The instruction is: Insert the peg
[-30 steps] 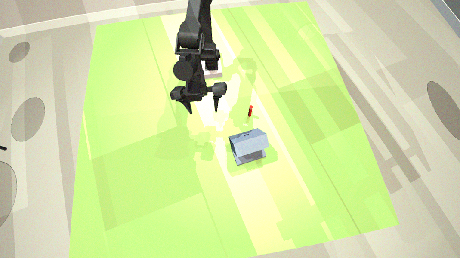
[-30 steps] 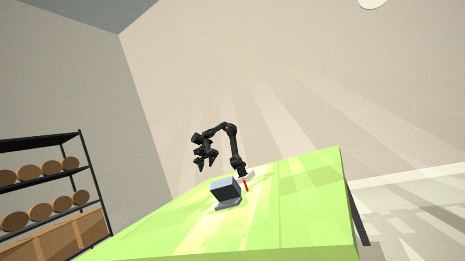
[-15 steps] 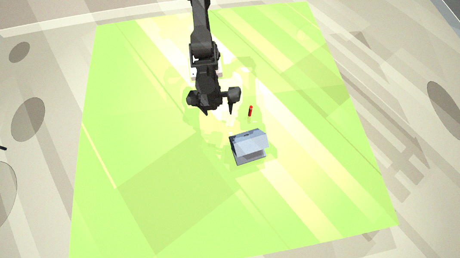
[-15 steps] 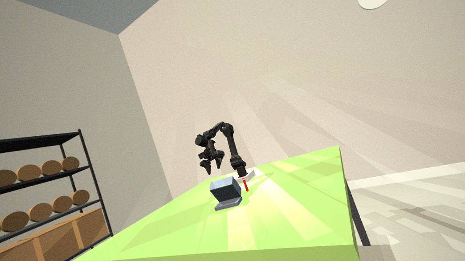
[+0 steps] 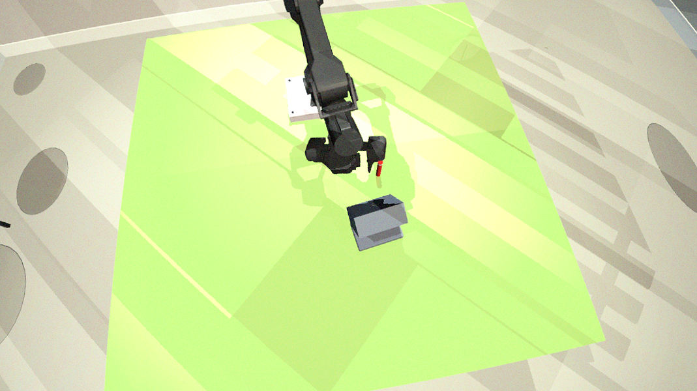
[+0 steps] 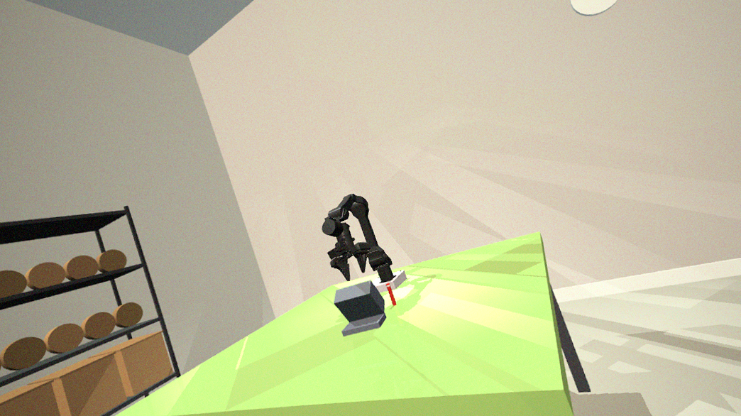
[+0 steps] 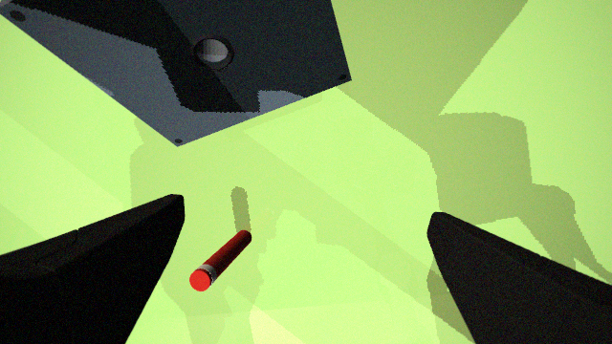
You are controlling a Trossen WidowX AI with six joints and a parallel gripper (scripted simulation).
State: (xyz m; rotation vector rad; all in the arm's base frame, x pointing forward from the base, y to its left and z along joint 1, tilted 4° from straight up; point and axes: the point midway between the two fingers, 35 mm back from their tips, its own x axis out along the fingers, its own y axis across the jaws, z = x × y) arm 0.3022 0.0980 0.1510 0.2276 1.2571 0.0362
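Now: gripper tip 60 mm past the red peg, 80 mm to the right of it and 90 mm above it. From my gripper tip the other things lie so: grey sloped panel block 90 mm ahead, 60 mm to the left, 70 mm below.
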